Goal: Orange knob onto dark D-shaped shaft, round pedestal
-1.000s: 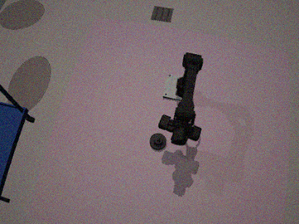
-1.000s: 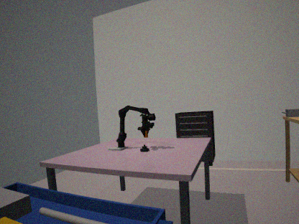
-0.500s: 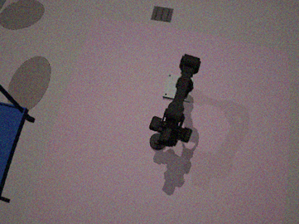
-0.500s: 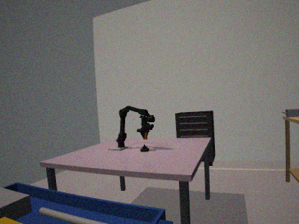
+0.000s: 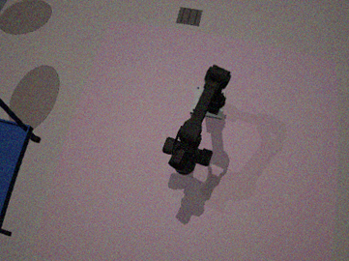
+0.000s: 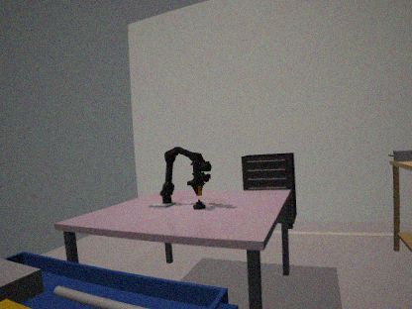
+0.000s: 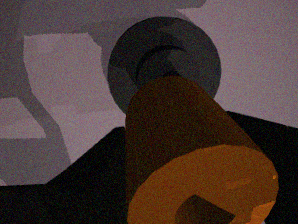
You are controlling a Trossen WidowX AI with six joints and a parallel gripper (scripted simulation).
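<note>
Right now my gripper tip is 7 cm above the dark round pedestal and 1 cm to the left of it. From my gripper tip the other things lie so: orange knob (2 cm above).
</note>
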